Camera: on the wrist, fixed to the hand. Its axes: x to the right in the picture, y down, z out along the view.
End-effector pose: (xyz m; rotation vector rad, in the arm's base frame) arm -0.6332 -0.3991 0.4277 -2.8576 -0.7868 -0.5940
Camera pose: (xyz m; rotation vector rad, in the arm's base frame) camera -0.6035 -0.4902 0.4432 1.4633 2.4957 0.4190
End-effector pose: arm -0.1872 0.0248 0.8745 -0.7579 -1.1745 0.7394
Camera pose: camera -0.1772 0.0621 0.7854 0.3100 -1.4309 -0.5416
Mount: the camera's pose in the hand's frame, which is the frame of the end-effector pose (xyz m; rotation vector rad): -0.0129 0.0933 -0.0236 -0.0064 -0.0927 -1.5554
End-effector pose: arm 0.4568 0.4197 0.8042 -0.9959 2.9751 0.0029
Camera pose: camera 0.4108 0.5019 0.8279 -2.7284 1.3843 0.0465
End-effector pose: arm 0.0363 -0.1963 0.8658 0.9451 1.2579 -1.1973
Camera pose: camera 0.1245 -0.1557 0.8666 -0.3371 1.9272 -2.3029
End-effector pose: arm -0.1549 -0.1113 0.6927 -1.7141 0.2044 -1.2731
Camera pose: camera -0.1442 -0.1665 0.6135 1.7989 1.3963 2.0937
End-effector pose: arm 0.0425 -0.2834 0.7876 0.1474 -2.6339 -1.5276
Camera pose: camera 0.0549 -0.2559 0.8799 -1.5995 1.5015 1.0170
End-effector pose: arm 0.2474 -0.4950 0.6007 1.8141 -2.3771 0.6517
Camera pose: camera 0.1594 -0.4550 0.5917 2.8039 -0.4003 0.2761
